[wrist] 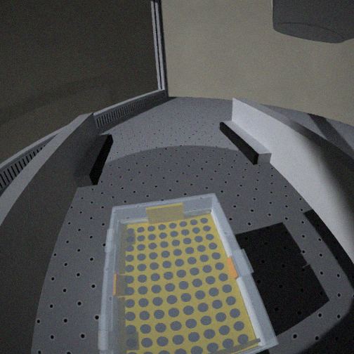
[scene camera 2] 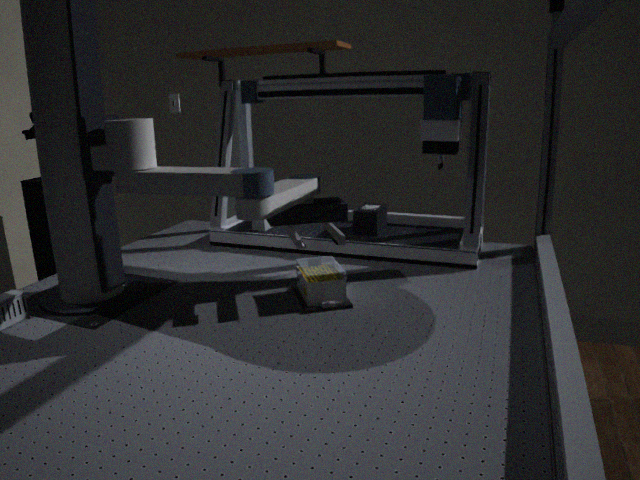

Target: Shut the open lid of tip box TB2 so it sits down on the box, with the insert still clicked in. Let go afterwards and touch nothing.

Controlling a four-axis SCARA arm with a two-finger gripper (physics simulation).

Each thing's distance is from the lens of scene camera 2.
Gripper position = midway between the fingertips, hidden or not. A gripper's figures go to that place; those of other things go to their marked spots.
my gripper (scene camera 2: 321, 242): 104 cm
clear lid (scene camera 2: 324, 268): 109 cm
tool head (scene camera 2: 430, 130): 131 cm
The marked spots on the clear lid and the tool head are 46 cm apart.
